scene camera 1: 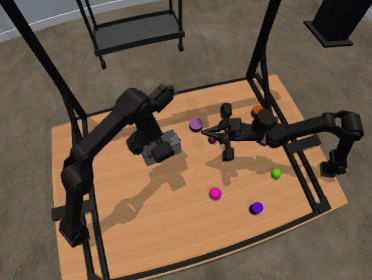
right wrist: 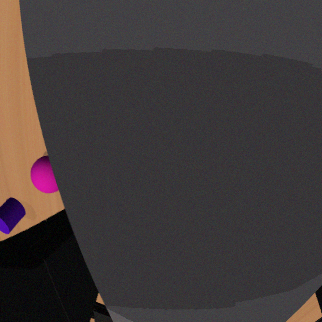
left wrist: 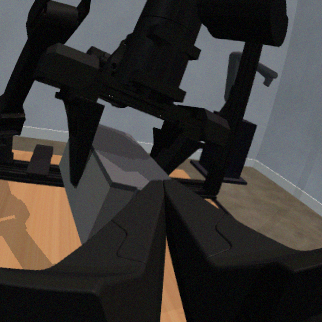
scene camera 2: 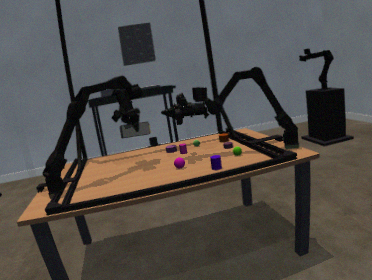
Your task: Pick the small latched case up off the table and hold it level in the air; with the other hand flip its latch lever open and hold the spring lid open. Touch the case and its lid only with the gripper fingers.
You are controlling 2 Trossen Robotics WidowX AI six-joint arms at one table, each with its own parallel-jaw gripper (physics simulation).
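Places are measured from the left arm's base along level axes (x ahead, y left, z up), in millimetres.
Pixels of known places: left gripper, fingertip midpoint: point(scene camera 1: 200, 132) point(left wrist: 162, 191) point(scene camera 2: 161, 112); right gripper, fingertip midpoint: point(right wrist: 208, 198) point(scene camera 2: 136, 132); left arm's base, link origin: point(scene camera 1: 328, 169) point(scene camera 2: 291, 143); right arm's base, link origin: point(scene camera 1: 80, 234) point(left wrist: 0, 157) point(scene camera 2: 56, 190).
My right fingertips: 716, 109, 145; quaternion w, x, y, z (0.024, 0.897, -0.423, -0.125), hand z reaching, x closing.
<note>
Ahead of a thing's pixels: the offset from my right fingertips to its top centre, as dx, dy, dz. "spot": to the spot under its first point.
The small grey case {+2, -1, +50} point(scene camera 1: 173, 141) point(scene camera 2: 135, 130) point(left wrist: 80, 202) point(right wrist: 185, 175) is held above the table, roughly level. My right gripper point(scene camera 1: 149, 147) point(left wrist: 108, 191) is shut on the case, its fingers on two opposite sides. In the left wrist view the lid {spot: -48, -23, +39} point(left wrist: 125, 178) lies over the case's top as far as it shows. A tiny yellow spot, the latch lever {-51, -42, +29} point(scene camera 1: 178, 135), shows at the case's edge in scene camera 1; my fingers hide that area in the left wrist view. My left gripper point(scene camera 1: 203, 132) point(scene camera 2: 164, 113) point(left wrist: 162, 191) is shut and empty, its tips apart from the case's latch side.
Below on the table are a purple disc {-88, -206, -136} point(scene camera 1: 196, 124) point(scene camera 2: 171, 149), a magenta ball {-218, +85, -116} point(scene camera 1: 215, 193) point(scene camera 2: 179, 163), a blue cylinder {-383, +115, -114} point(scene camera 1: 256, 208) point(scene camera 2: 216, 162), a green ball {-460, -42, -122} point(scene camera 1: 276, 173) point(scene camera 2: 237, 151) and an orange piece {-362, -335, -126} point(scene camera 1: 257, 110) point(scene camera 2: 224, 137). Black frame rails edge the table.
</note>
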